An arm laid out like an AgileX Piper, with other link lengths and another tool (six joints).
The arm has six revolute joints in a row. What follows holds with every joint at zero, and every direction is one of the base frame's. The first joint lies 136.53 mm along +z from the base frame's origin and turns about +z. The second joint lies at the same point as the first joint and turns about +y. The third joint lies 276.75 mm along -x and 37.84 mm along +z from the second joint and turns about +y. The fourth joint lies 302.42 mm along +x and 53.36 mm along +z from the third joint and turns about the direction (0.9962, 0, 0.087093). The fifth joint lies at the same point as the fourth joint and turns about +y. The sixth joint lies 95.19 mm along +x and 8.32 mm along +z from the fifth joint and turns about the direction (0.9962, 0, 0.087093). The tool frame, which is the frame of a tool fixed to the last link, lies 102.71 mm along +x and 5 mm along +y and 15.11 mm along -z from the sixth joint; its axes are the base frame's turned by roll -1.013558, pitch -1.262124 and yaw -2.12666 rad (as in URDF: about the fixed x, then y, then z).
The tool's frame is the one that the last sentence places.
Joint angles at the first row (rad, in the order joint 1, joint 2, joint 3, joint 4, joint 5, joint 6):
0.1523, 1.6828, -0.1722, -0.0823, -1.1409, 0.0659
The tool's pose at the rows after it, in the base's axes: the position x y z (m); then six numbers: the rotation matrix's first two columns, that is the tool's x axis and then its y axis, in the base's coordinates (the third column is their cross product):
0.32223 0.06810 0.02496 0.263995 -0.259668 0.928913 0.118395 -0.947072 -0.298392
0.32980 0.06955 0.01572 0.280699 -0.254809 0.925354 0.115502 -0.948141 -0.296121
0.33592 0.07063 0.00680 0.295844 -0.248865 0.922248 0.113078 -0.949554 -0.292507
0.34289 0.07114 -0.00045 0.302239 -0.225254 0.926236 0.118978 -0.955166 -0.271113
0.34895 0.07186 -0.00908 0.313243 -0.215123 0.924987 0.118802 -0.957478 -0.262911
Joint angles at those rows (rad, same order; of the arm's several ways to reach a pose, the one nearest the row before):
0.1523, 1.7266, -0.2047, -0.0704, -1.1408, 0.0652
0.1524, 1.7816, -0.2418, -0.0723, -1.1409, 0.0635
0.1523, 1.8303, -0.2737, -0.0736, -1.1409, 0.0603
0.1524, 1.8727, -0.3062, -0.0736, -1.1409, 0.0369
0.1524, 1.9176, -0.3380, -0.0736, -1.1409, 0.0282

